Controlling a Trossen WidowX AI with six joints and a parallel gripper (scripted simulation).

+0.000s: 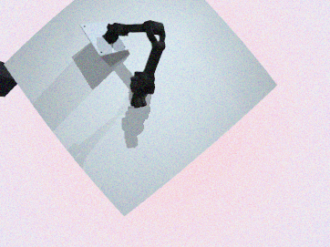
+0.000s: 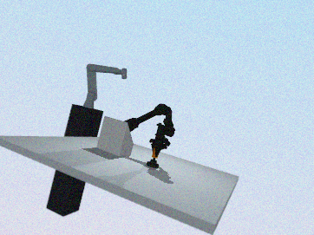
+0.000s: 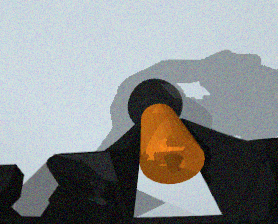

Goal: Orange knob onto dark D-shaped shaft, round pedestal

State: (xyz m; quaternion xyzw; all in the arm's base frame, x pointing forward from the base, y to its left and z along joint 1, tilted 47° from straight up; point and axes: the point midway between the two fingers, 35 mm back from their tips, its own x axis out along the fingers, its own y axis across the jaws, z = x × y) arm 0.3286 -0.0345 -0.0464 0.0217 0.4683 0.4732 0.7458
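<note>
Now: gripper tip 2 cm below the orange knob. From my gripper tip the other things lie so: dark round pedestal (4 cm below).
</note>
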